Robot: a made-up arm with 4 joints.
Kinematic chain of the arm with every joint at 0, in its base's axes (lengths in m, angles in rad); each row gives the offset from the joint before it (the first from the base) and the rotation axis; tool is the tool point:
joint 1: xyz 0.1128 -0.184 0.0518 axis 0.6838 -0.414 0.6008
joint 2: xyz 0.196 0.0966 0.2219 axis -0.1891 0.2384 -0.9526
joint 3: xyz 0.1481 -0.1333 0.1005 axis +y
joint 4: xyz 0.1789 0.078 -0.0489 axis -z
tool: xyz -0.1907 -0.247 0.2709
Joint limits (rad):
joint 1: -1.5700..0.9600
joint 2: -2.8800..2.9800
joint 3: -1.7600..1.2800
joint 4: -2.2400..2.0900
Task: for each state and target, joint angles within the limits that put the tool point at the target. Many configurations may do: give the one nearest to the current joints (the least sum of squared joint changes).
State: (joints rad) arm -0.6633 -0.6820 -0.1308 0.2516
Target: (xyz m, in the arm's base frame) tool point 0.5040 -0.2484 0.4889
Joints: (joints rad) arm -0.6327 -0.6605 -0.3244 0.3122
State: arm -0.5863 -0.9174 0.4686 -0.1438
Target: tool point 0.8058 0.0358 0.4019
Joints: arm -0.5944 -1.5515 0.8541 0.0449
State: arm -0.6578 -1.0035 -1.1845 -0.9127
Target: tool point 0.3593 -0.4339 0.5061
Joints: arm -0.3495 -0.4688 -1.7600 -0.6730
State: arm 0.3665 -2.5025 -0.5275 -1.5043
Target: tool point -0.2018 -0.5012 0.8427
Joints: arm 0.7792 -2.6700 -0.1986 -1.7126
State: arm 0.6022 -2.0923 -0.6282 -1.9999
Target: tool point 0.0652 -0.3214 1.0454
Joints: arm 0.8307 -1.5614 -0.3771 -1.8872
